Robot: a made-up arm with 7 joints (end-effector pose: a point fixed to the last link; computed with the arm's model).
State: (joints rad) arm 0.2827 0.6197 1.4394 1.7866 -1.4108 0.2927 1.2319
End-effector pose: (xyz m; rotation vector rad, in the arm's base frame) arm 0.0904 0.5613 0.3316 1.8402 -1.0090 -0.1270
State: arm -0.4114 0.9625 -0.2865 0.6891 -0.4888 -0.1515 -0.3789
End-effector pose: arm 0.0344 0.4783 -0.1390 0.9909 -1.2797 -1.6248
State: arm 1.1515 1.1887 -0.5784 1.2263 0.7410 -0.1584 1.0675
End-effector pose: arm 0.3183 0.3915 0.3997 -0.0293 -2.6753 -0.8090
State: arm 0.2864 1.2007 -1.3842 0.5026 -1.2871 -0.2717 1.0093
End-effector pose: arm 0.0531 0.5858 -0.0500 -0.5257 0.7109 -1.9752
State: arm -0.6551 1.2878 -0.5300 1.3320 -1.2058 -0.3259 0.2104
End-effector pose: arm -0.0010 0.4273 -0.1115 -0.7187 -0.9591 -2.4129
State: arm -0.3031 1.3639 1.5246 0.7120 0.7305 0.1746 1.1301
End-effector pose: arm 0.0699 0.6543 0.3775 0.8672 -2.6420 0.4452
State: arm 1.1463 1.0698 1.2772 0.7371 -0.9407 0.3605 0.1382
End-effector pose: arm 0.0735 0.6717 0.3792 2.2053 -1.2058 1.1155
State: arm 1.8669 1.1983 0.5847 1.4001 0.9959 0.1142 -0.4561
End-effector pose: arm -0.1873 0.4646 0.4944 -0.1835 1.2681 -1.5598
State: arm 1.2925 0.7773 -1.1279 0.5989 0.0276 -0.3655 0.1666
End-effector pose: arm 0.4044 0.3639 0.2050 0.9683 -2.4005 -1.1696
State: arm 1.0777 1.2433 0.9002 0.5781 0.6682 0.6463 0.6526
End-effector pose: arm 0.0463 0.6792 0.4108 0.4325 -2.4507 1.6676
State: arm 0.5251 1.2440 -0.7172 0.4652 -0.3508 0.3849 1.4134
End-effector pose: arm 0.2346 0.6054 0.0529 0.4688 -0.3926 -0.6038
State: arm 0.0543 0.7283 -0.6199 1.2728 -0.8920 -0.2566 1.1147
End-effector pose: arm 0.2208 0.2419 -0.0965 -0.5484 -1.0140 -1.9659
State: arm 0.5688 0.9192 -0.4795 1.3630 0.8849 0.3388 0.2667
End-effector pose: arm 0.3646 0.3068 0.2034 0.3216 -2.0496 0.0358
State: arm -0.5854 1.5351 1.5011 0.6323 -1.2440 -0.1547 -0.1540
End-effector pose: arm 0.1449 0.6503 0.3013 2.3777 -0.6401 -1.6671
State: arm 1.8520 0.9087 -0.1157 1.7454 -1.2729 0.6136 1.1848
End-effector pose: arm 0.0440 0.2897 0.6273 -2.4159 1.9400 0.2461
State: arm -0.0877 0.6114 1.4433 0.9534 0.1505 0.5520 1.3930
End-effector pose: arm 0.0692 0.6576 0.1105 0.4316 -1.8907 0.9895
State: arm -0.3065 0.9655 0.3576 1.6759 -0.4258 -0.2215 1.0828
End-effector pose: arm 0.2748 0.3666 0.1064 0.2018 -1.6400 -1.6175
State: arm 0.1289 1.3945 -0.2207 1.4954 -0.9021 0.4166 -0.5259
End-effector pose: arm 0.3061 0.4108 0.1088 -1.6989 1.1617 1.6735
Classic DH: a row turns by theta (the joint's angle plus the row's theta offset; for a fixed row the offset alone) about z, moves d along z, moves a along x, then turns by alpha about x. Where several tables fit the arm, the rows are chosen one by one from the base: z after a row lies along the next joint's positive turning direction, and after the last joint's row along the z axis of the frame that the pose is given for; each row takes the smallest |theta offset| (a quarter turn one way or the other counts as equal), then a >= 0, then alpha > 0; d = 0 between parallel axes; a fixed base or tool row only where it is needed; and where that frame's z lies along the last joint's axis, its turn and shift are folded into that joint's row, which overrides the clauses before.
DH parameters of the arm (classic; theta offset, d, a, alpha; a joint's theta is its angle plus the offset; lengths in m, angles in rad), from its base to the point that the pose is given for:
base (fixed): 0 0.246 -0.028 1.5708
joint 1: -1.5708 -0.222 0.013 -1.5708
joint 2: 1.5708 0.034 0.01 -1.5708
joint 3: -1.5708 -0.194 0.016 1.5708
joint 4: 0 0.02 -0.001 -1.5708
joint 5: 0 -0.286 0.013 -1.5708
joint 6: 1.5708 -0.035 0.002 -1.5708
joint 7: 0.885 -0.0324 -0.0125 -0.846
tool (fixed): 1.6991 0.0036 0 0

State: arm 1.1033 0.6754 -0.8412 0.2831 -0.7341 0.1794 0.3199
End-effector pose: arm 0.3987 0.4213 0.0950 1.2418 -1.1989 -1.4763
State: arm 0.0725 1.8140 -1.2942 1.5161 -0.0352 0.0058 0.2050
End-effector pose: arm 0.0606 0.4549 -0.0015 0.2150 -0.9167 -1.7563
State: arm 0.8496 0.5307 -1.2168 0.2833 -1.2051 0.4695 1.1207
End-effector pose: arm 0.3401 0.3838 -0.0684 0.6650 -0.0324 -1.8182
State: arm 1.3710 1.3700 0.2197 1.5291 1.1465 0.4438 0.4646
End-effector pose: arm 0.0019 0.4048 0.5846 -0.3319 2.7996 -0.3089
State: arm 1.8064 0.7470 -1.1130 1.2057 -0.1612 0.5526 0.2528
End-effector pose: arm 0.3357 0.1922 0.4603 1.6612 -2.3965 -1.0085
